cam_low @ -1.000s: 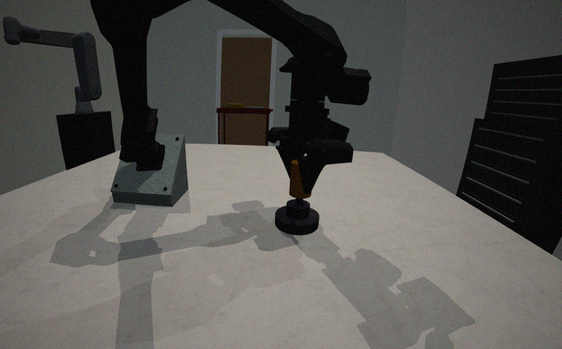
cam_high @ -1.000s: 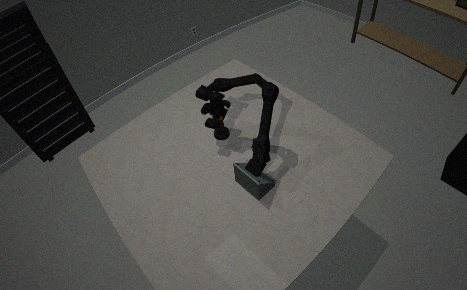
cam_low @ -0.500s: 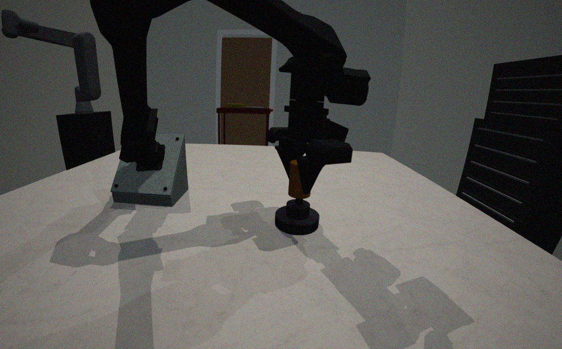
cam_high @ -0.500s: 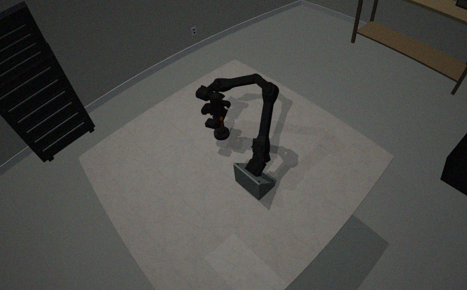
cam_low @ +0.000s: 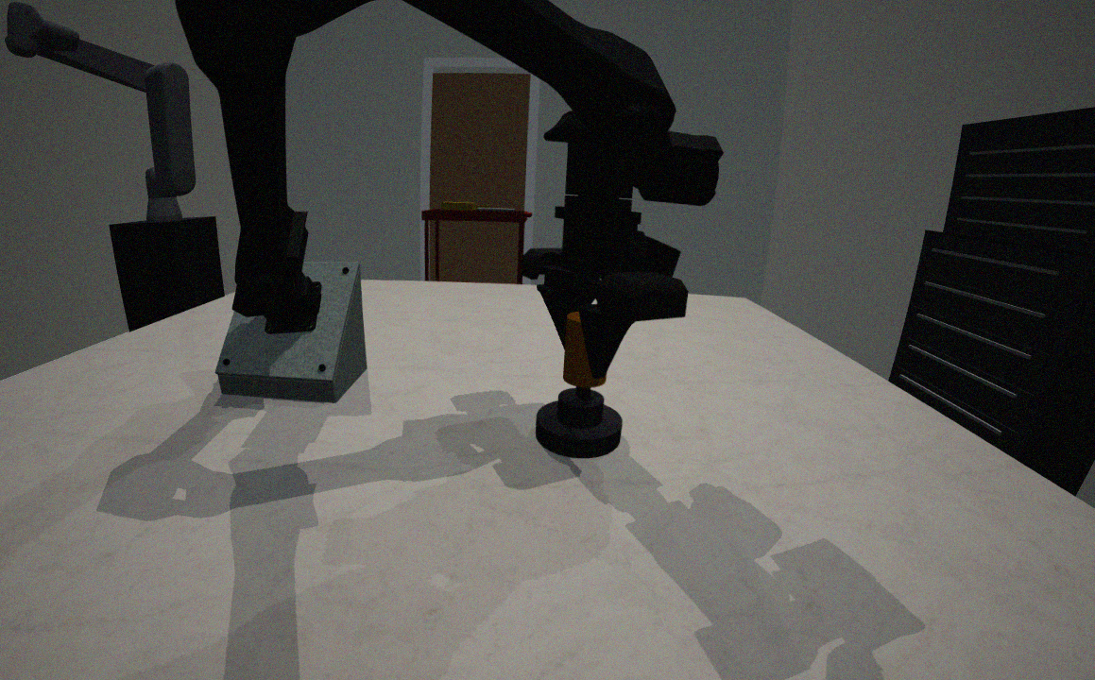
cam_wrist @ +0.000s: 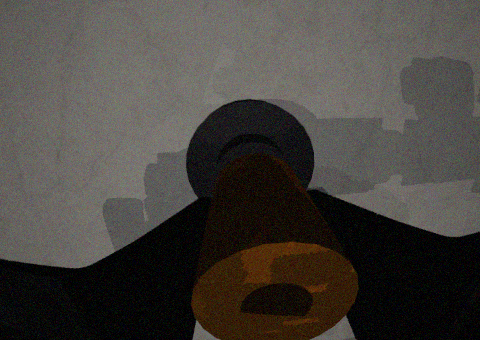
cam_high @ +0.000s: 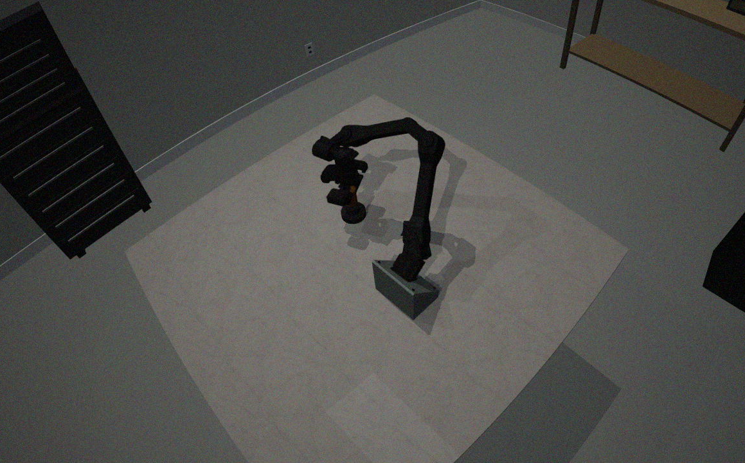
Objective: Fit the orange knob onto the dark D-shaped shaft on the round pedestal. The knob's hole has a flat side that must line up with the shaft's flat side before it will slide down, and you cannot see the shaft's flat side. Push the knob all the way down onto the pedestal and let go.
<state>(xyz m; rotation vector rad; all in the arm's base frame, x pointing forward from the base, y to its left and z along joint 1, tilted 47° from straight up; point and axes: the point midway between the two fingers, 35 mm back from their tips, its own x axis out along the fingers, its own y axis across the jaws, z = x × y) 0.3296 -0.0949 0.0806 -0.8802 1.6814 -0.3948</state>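
Right now the orange knob is 2 cm above my gripper tip. From my gripper tip the other things lie so: dark round pedestal (4 cm below).
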